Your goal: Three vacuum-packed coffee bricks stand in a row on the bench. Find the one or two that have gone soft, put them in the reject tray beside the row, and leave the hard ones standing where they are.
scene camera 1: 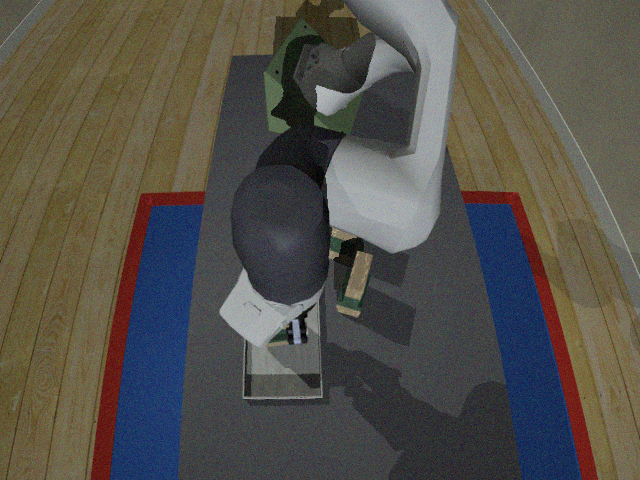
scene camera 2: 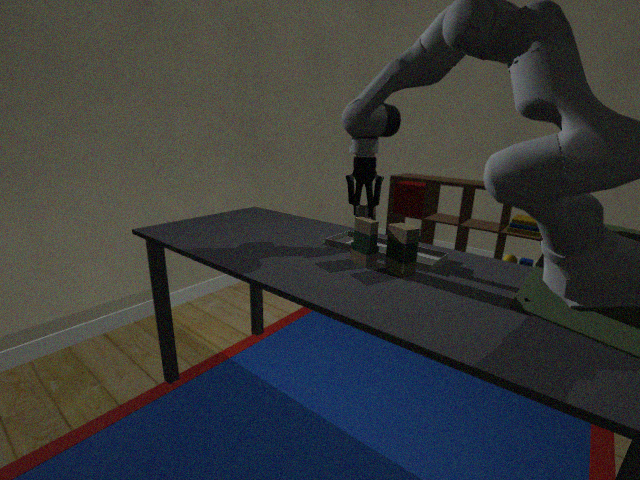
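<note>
My gripper (scene camera 1: pixel 296 331) (scene camera 2: pixel 364 210) points down over the reject tray (scene camera 1: pixel 282 386) (scene camera 2: pixel 428 257) and is shut on a coffee brick (scene camera 1: pixel 278 339), tan with a green band. That brick is low at the tray; its base is hidden, so I cannot tell whether it touches the tray floor. Two more tan and green bricks stand upright on the bench beside the tray. The one farther from the robot base (scene camera 1: pixel 360 273) (scene camera 2: pixel 364 242) is in full view from above. The one nearer the base (scene camera 1: pixel 336 244) (scene camera 2: pixel 402 250) is partly hidden by the arm in scene camera 1.
The dark grey bench (scene camera 1: pixel 439 320) (scene camera 2: pixel 289 289) carries the bricks and tray. The arm's green base plate (scene camera 1: pixel 277 111) (scene camera 2: pixel 547 304) is at its far end. A brown shelf unit (scene camera 2: pixel 466 206) stands behind the bench. A blue mat with a red border (scene camera 1: pixel 527 227) lies under it.
</note>
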